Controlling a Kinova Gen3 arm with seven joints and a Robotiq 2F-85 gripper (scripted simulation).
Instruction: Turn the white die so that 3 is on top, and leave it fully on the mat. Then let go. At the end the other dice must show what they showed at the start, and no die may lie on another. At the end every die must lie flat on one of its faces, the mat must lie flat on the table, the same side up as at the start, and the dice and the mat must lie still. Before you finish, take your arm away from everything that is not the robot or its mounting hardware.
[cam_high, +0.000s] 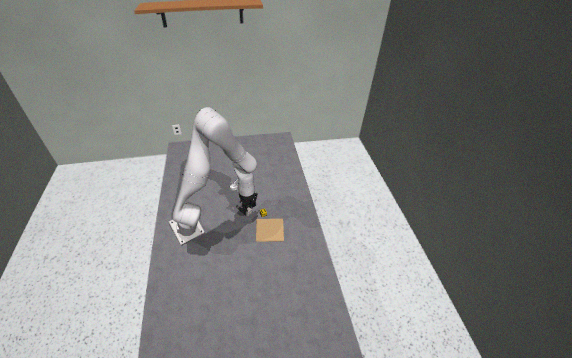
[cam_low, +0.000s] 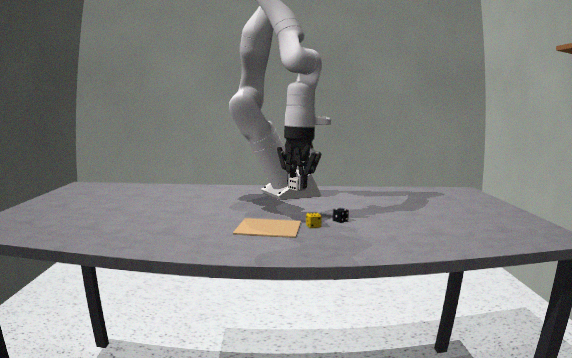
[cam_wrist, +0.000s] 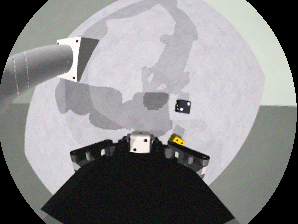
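Right now the tan mat is 10 cm ahead of my hand, 7 cm to the right of it and 9 cm below it. The rest, counted from my hand: white die 1 cm below; yellow die 8 cm ahead, 4 cm to the left, 8 cm below; black die 3 cm ahead, 11 cm to the left, 8 cm below.
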